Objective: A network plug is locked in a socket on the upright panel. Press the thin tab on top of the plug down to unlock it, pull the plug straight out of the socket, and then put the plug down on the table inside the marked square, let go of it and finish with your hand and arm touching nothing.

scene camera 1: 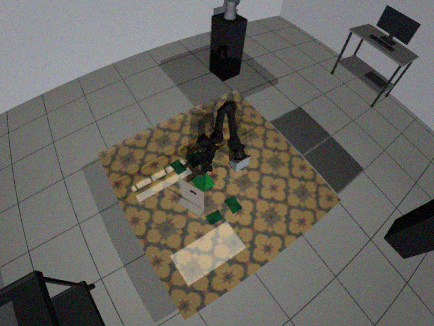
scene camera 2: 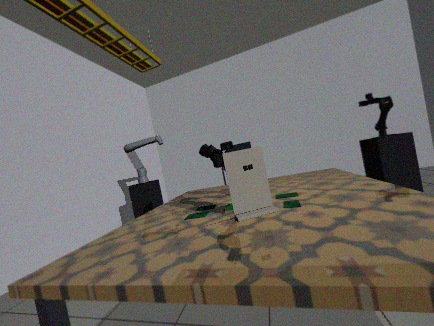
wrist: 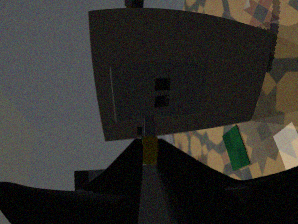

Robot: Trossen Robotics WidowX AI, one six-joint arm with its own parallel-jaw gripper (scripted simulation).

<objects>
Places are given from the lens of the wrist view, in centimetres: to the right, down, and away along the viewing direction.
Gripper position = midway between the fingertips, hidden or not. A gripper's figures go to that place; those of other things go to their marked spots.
my gripper (wrist: 148,145): 0, 2, 9
pale upright panel (wrist: 189,72): 5, -5, 17
</objects>
